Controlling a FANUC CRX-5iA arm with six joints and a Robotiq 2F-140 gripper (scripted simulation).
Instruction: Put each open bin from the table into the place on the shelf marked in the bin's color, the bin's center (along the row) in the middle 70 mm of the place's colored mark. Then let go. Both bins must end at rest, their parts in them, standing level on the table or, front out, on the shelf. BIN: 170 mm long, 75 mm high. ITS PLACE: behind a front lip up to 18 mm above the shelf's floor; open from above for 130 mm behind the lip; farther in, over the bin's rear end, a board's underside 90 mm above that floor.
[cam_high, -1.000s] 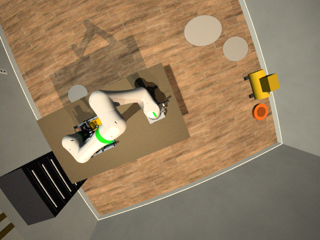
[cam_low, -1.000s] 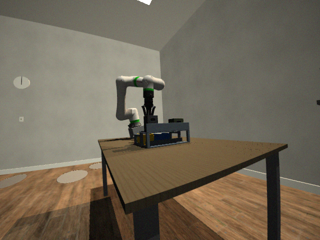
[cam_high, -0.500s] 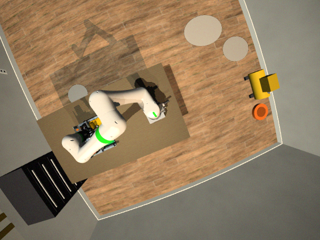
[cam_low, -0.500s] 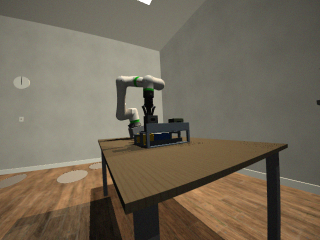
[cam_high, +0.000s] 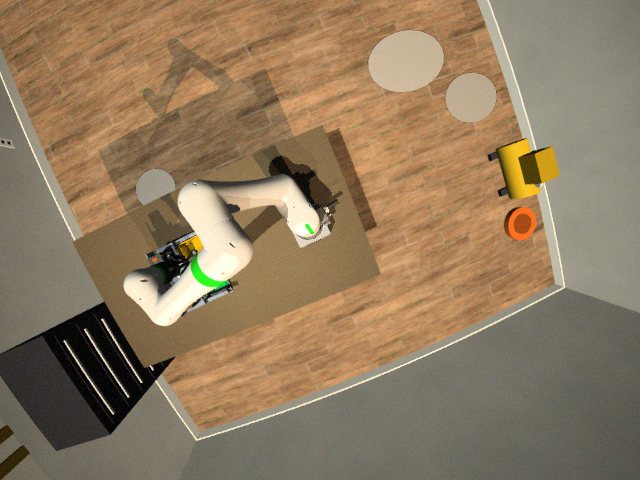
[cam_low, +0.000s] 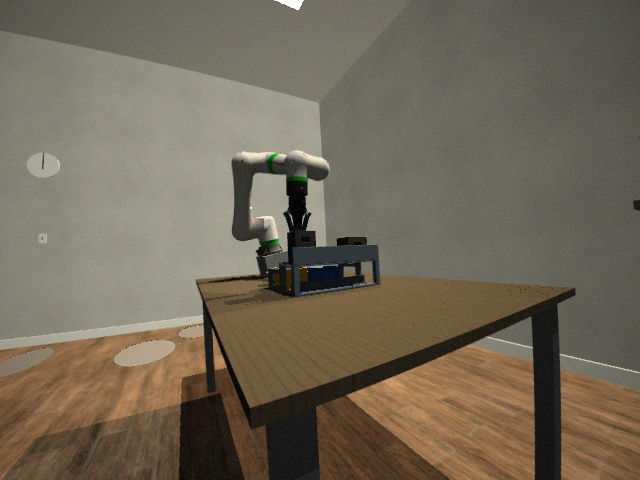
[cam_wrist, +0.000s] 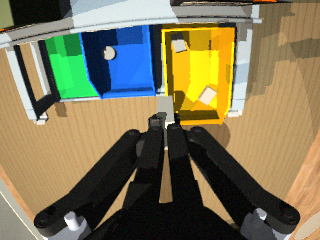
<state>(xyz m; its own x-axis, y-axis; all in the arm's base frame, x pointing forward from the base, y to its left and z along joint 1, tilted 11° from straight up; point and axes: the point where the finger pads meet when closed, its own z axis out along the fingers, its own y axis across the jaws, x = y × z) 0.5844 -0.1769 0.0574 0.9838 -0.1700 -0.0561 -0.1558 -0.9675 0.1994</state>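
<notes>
My hand is 14 cm above the yellow bin, 5 cm to the left of it and 1 cm past it. Round my hand: blue bin: 14 cm below, 6 cm to the left, 6 cm ahead; then blue mark: 18 cm below, 6 cm to the left, 6 cm ahead; then yellow mark: 18 cm below, 5 cm to the right, 4 cm ahead.
</notes>
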